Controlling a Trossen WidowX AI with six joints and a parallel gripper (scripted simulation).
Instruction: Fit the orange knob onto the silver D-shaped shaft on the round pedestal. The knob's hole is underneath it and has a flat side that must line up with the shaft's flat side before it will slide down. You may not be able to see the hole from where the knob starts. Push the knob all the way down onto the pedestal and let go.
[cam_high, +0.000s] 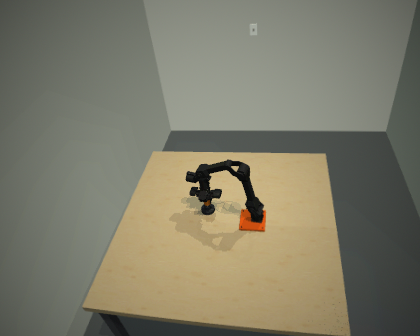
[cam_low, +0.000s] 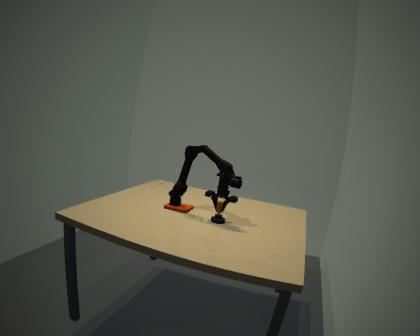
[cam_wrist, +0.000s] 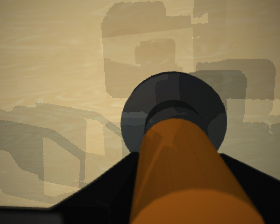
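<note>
Now: gripper tip 30 mm below the orange knob. Also, from my gripper tip: round dark pedestal (40 mm below).
</note>
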